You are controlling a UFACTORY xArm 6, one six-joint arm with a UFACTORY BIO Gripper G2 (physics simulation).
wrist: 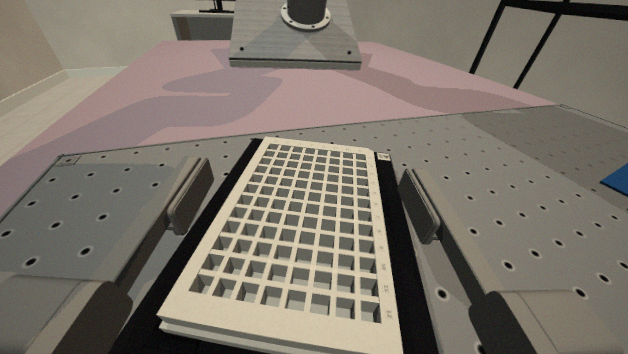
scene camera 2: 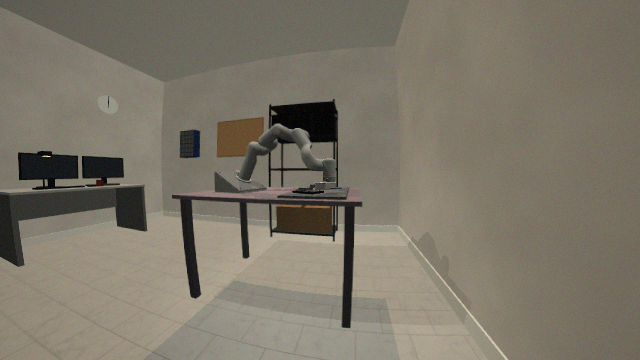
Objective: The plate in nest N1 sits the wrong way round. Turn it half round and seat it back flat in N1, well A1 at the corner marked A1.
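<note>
The cream plate (wrist: 285, 320) with square wells lies in the black nest (wrist: 407, 280) and looks level in the wrist view. Its column numbers run down the right side, with 12 at the near end. Its far right corner is beside the nest's small white corner label (wrist: 383, 156), whose print is blurred. My gripper (wrist: 306, 200) (scene camera 2: 324, 186) is open, low over the nest. One finger stands on each long side of the plate, with a gap on both sides. The plate's near right corner is cut off by the picture's lower edge. In scene camera 2 the plate is too small to make out surely.
The nest stands on a grey perforated deck (wrist: 525, 220) on the pink table (wrist: 310, 100) (scene camera 2: 200, 195). A blue flat object (wrist: 617, 179) lies on the deck at the right. The arm's base plate (wrist: 295, 50) stands at the table's far side.
</note>
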